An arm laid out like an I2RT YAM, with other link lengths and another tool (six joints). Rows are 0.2 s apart.
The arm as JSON. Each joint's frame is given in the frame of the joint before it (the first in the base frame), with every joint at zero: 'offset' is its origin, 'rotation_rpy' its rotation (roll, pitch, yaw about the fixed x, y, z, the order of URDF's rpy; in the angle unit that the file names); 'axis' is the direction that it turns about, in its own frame. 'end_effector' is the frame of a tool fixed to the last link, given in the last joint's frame.
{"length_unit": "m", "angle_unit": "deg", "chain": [
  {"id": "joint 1", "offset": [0.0, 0.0, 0.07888], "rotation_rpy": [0.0, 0.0, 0.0], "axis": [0.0, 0.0, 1.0]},
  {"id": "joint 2", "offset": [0.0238, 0.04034, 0.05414], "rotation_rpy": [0.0, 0.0, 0.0], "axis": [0.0, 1.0, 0.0]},
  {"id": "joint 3", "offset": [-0.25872, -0.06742, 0.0], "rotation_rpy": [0.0, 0.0, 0.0], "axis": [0.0, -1.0, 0.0]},
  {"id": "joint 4", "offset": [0.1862, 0.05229, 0.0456], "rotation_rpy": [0.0, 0.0, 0.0], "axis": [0.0, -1.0, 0.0]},
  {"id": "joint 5", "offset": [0.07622, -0.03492, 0.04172], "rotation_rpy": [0.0, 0.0, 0.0], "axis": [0.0, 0.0, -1.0]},
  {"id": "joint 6", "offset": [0.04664, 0.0, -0.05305], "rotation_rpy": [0.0, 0.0, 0.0], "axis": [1.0, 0.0, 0.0]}
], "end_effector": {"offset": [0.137, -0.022, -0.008], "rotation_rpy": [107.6, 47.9, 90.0]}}
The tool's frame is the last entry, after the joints.
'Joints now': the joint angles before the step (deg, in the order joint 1, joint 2, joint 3, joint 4, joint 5, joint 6). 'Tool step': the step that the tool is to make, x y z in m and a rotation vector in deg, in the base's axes. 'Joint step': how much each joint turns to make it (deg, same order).
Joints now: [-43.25, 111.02, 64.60, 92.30, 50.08, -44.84]
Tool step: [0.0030, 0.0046, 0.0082, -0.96, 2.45, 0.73]
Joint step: [0.20, -1.16, -0.81, -0.02, -2.08, -1.93]
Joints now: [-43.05, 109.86, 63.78, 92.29, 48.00, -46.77]
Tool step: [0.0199, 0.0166, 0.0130, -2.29, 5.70, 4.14]
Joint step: [2.06, -2.59, -2.92, -0.02, -5.42, -3.31]
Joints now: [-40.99, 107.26, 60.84, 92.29, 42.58, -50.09]
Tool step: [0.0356, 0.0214, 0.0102, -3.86, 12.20, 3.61]
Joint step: [2.62, -1.34, -2.80, -0.02, -8.35, -8.77]
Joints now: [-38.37, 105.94, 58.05, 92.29, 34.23, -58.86]
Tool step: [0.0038, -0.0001, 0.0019, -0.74, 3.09, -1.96]
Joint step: [0.10, 0.71, 0.90, 0.02, -0.28, -3.89]
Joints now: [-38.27, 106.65, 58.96, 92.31, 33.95, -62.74]
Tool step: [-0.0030, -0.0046, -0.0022, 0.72, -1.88, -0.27]
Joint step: [-0.30, 0.67, 0.85, -0.02, 1.19, 1.52]
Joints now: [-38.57, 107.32, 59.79, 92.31, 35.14, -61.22]
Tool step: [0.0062, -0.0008, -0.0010, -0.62, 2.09, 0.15]
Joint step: [-0.08, 0.72, 0.28, -0.04, -1.42, -1.35]
